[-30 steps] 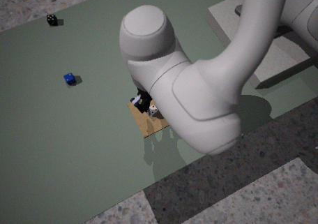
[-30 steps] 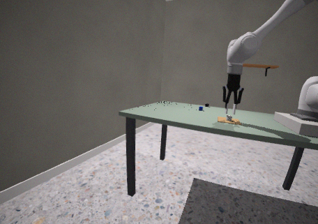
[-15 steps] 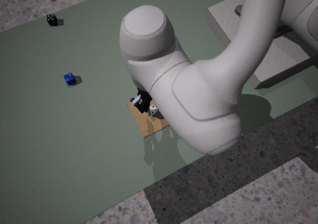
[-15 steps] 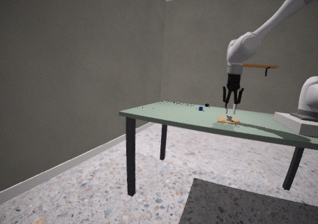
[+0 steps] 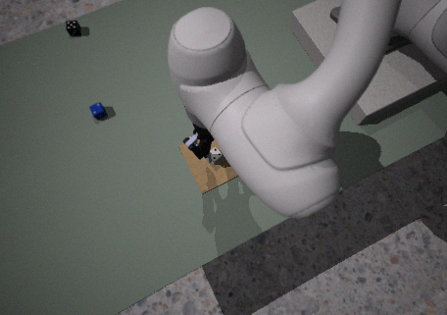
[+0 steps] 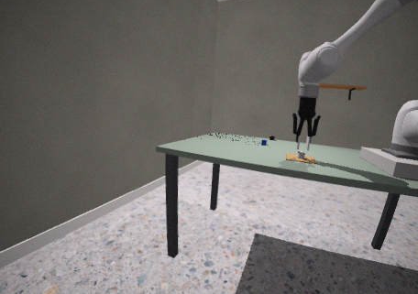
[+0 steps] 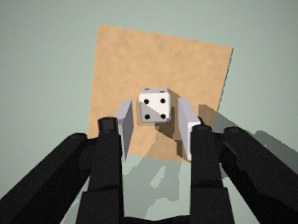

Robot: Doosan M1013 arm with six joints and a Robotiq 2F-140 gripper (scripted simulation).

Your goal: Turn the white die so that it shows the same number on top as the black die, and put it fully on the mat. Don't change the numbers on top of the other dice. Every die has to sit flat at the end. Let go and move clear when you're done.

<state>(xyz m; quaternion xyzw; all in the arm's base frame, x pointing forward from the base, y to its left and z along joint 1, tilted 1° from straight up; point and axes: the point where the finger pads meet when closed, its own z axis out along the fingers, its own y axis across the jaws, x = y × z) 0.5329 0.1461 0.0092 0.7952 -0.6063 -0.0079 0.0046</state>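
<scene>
Now: the white die 6 cm below my hand. From my hand the other things lie so: brown mat (8 cm below); then blue die (23 cm ahead, 24 cm to the right, 6 cm below); then black die (21 cm ahead, 51 cm to the right, 6 cm below).
</scene>
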